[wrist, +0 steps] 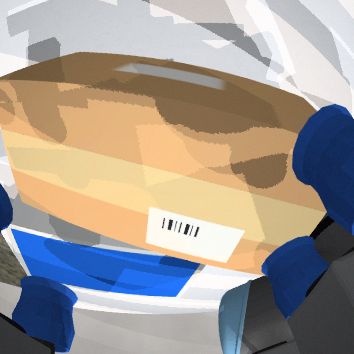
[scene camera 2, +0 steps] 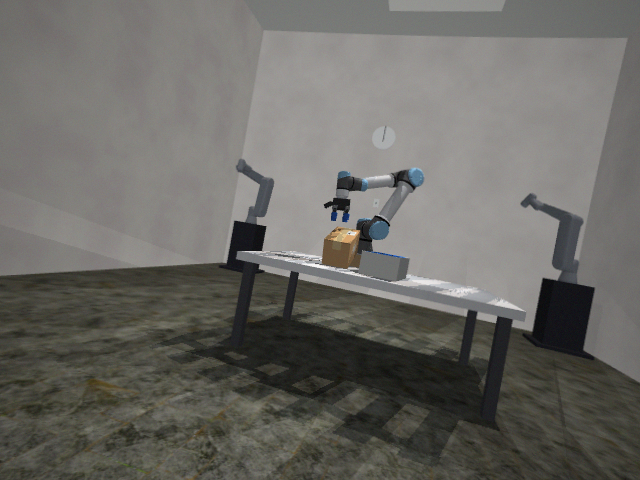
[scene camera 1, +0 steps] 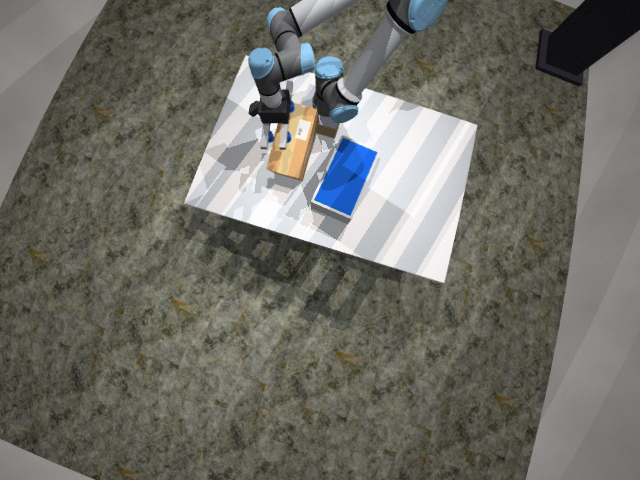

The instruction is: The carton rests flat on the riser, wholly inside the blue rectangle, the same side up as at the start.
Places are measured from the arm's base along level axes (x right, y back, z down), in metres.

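Pixels of known places: hand at its tool point: (wrist: 158, 245) (scene camera 2: 339, 219); arm's base at its link origin: (scene camera 2: 361, 253).
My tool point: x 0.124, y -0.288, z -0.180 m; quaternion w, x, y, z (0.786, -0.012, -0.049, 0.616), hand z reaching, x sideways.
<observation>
Ahead of a thing's pixels: the offset from my tool point to its top centre. Level surfaces: height alone.
The brown carton (scene camera 1: 293, 155) (scene camera 2: 337, 252) (wrist: 100, 112) stands on the table, with a tape strip and a white barcode label on its top. It is beside the grey riser @[dx -0.320, dy -0.064, dz +0.149 m] (scene camera 1: 330, 212) (scene camera 2: 382, 267), apart from it. The blue rectangle @[dx -0.320, dy -0.064, dz +0.149 m] (scene camera 1: 345, 177) (wrist: 110, 267) covers most of the riser's top, and no carton rests on it. My gripper (scene camera 1: 277, 137) (scene camera 2: 339, 216) is open, with its blue suction cups pointing down. It hangs above the carton with a visible gap in scene camera 2, and holds nothing. Part of the carton's top is hidden under the gripper in scene camera 1.
The white table @[dz +0.269 m] (scene camera 1: 413, 191) (scene camera 2: 454, 296) carries these things. My arm's base stands behind the riser and carton, with a small brown block (scene camera 1: 326, 130) close by. Grey arms on black pedestals (scene camera 2: 247, 243) (scene camera 2: 563, 315) stand beyond the table on both sides.
</observation>
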